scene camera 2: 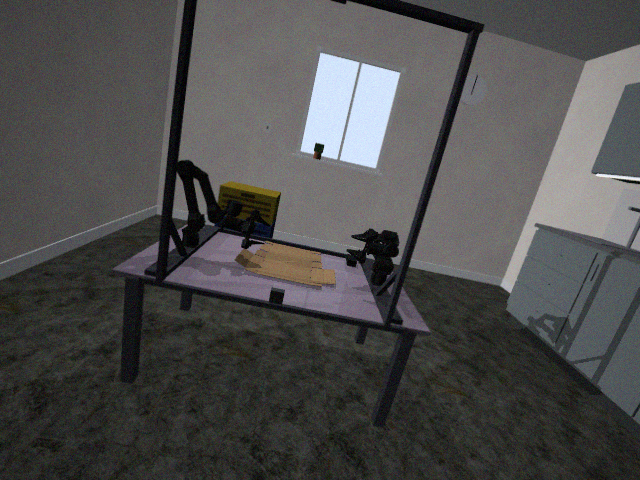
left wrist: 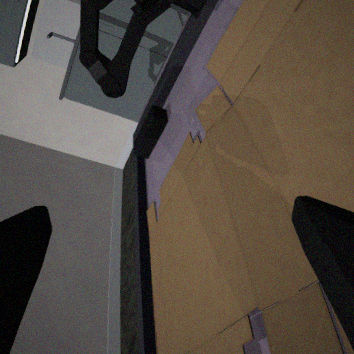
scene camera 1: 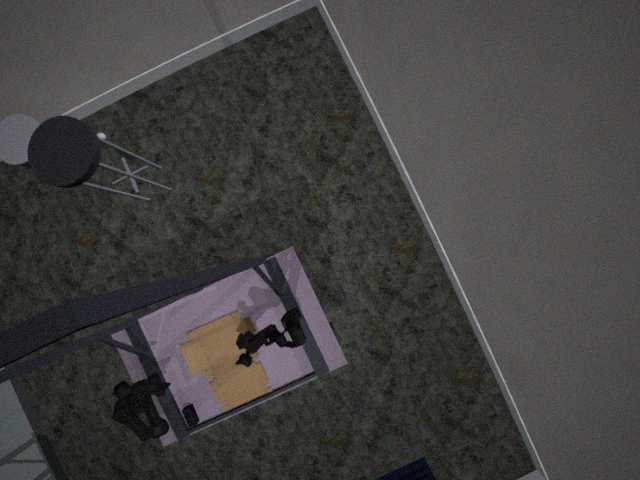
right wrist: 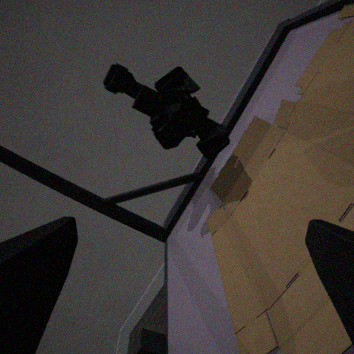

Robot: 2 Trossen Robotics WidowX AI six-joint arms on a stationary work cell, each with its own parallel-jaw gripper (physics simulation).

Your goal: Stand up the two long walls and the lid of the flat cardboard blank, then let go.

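Places are measured from the left arm's base along level axes (x back, y down, z right), in millimetres.
Pixels of known places: left gripper, fingertip midpoint: point(scene camera 2: 267, 234) point(left wrist: 172, 213) point(scene camera 1: 237, 356) point(right wrist: 212, 111); right gripper, fingertip midpoint: point(scene camera 2: 348, 243) point(scene camera 1: 163, 385) point(right wrist: 194, 231); left arm's base, link origin: point(scene camera 2: 189, 245) point(scene camera 1: 294, 314); right arm's base, link origin: point(scene camera 2: 377, 283) point(left wrist: 201, 2) point(scene camera 1: 154, 378).
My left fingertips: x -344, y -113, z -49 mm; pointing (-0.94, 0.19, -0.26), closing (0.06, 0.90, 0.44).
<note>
Ahead of a thing's pixels: the offset from my left fingertips to its top centre. "spot": to the spot under its first point. Level surfaces: height alone.
The tan cardboard blank point(scene camera 1: 227, 356) point(scene camera 2: 289, 263) point(left wrist: 200, 270) point(right wrist: 275, 210) lies spread out on the pale purple table @[dy +132 mm] point(scene camera 1: 286, 364) point(scene camera 2: 227, 286) point(right wrist: 192, 300). Its large panels look flat, with no wall or lid upright; a small end flap @[spot: dx +74, dy +116, dz +66 mm] point(scene camera 2: 245, 258) is in shadow. My left gripper point(scene camera 1: 238, 351) point(scene camera 2: 266, 232) point(left wrist: 172, 213) is open and empty, above the blank's right part in scene camera 1. My right gripper point(scene camera 1: 166, 383) point(scene camera 2: 350, 243) point(right wrist: 194, 231) is open and empty, off the blank's side near its own mount. Dim light hides small gaps and creases.
Dark frame posts point(scene camera 1: 281, 294) point(scene camera 2: 439, 155) rise at both ends of the table. A small black block @[dx -471, dy +97, dz -237 mm] point(scene camera 1: 190, 414) point(scene camera 2: 351, 260) stands near the right arm, and another black block @[dx -113, dy +75, dz +418 mm] point(scene camera 2: 276, 295) sits at the table's near edge in scene camera 2. A yellow cabinet point(scene camera 2: 250, 198) stands behind.
</note>
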